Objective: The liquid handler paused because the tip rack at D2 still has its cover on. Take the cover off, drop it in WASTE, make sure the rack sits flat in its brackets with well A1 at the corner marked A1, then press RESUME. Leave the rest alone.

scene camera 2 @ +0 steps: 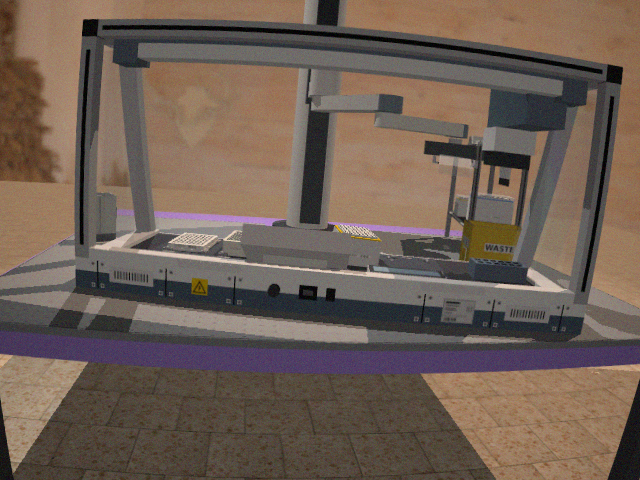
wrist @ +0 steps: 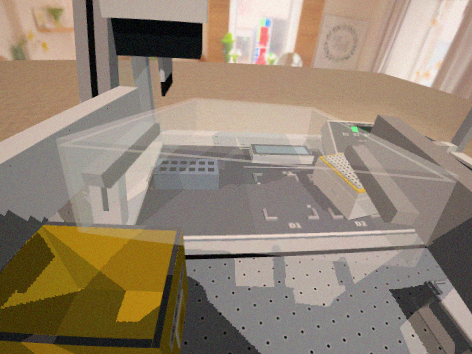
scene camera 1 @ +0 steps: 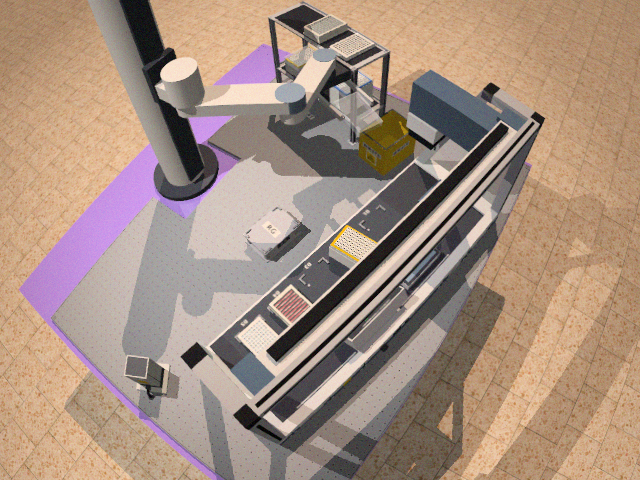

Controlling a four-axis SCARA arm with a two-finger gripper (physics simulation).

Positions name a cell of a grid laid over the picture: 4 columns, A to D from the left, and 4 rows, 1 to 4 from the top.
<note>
In view: my gripper (scene camera 1: C1), a yellow WASTE bin (scene camera 1: C2) and a gantry beam (scene camera 1: C3).
My gripper also shows in the wrist view (wrist: C2). The yellow WASTE bin also shows in the wrist view (wrist: A4).
</note>
